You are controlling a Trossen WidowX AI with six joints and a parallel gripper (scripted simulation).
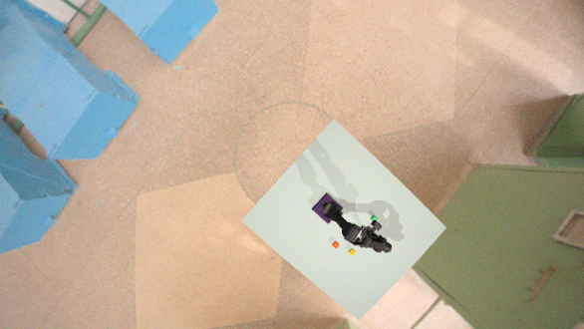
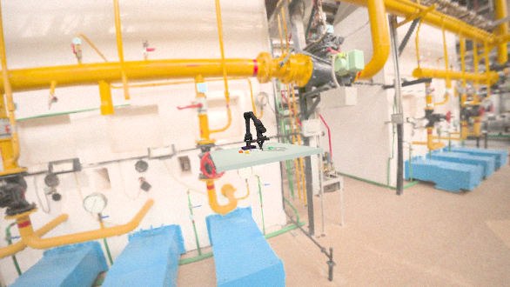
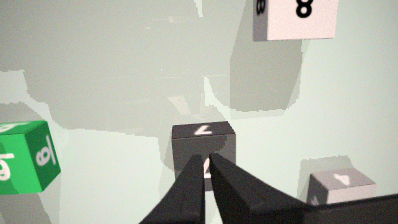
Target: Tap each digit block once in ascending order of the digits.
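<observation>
Now: gripper tip 1 cm above the dark block. The rest, counted from my gripper tip: green block 10 cm to the left, 1 cm below; yellow block 16 cm to the right, 6 cm ahead, 1 cm below; white block 8 cm ahead, 4 cm to the right, 1 cm below.
</observation>
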